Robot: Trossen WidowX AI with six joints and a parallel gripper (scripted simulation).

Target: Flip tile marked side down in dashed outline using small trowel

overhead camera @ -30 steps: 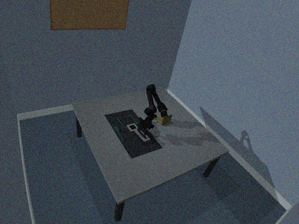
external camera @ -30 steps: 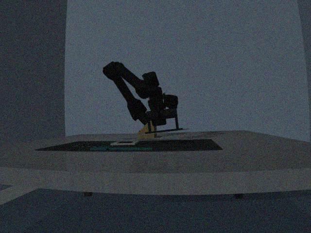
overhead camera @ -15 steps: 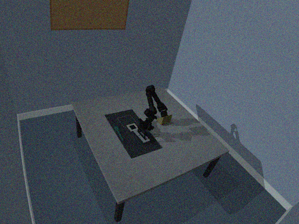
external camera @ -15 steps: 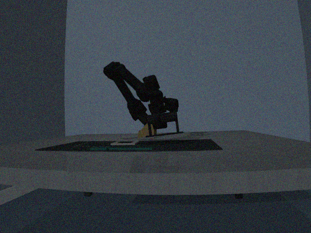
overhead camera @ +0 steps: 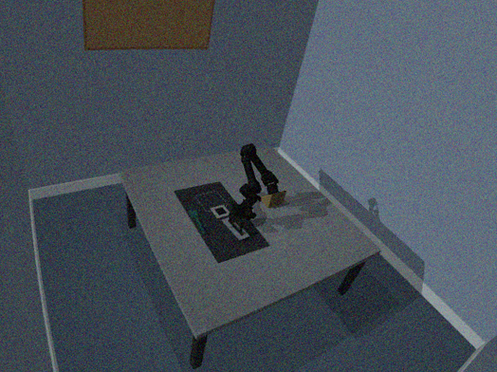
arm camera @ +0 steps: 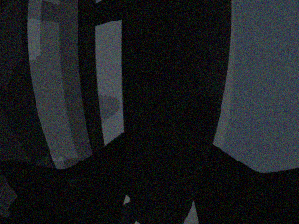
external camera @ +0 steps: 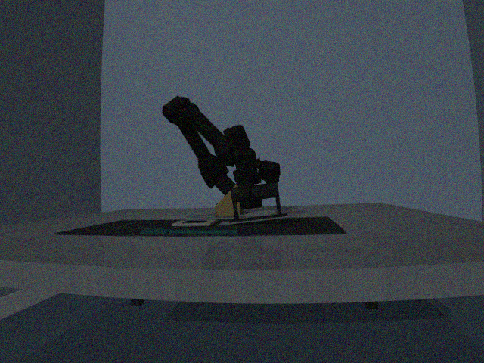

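The dark mat is 20 mm ahead of my gripper tip, 110 mm to the right of it and 80 mm below it. Also, from my gripper tip: tile (10 mm behind, 140 mm to the right, 50 mm below); then teal strip (160 mm ahead, 130 mm to the right, 50 mm below); then trowel (30 mm behind, 10 mm below).
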